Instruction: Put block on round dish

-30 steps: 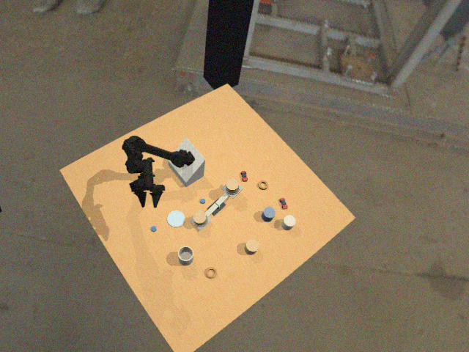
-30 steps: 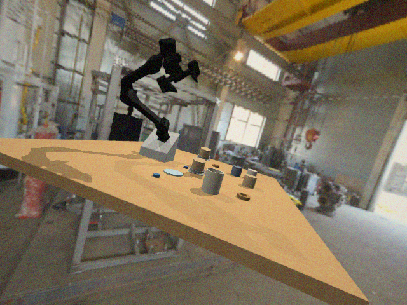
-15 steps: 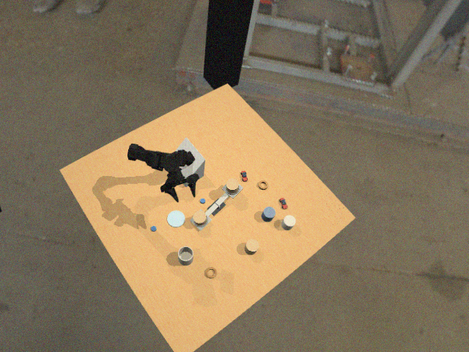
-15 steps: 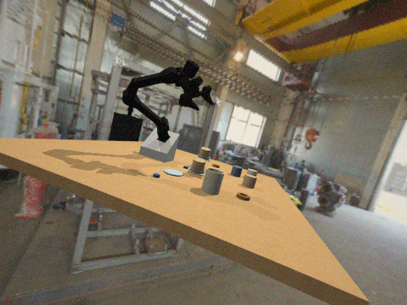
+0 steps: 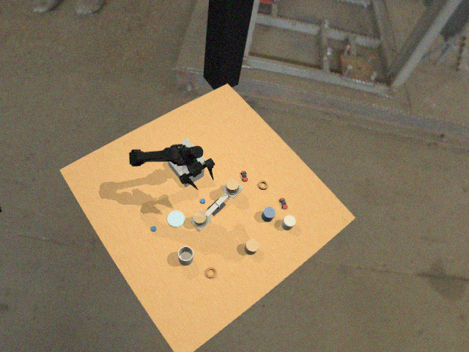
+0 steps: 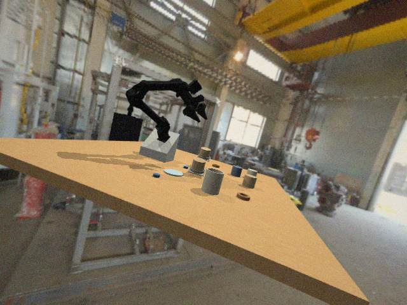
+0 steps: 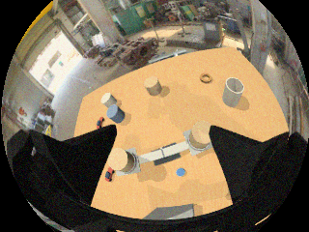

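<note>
Now: the grey block 6 cm ahead of my gripper tip, 5 cm to the right of it and 26 cm below it. The rest, counted from my gripper tip: pale blue round dish (3 cm behind, 16 cm to the right, 30 cm below).
</note>
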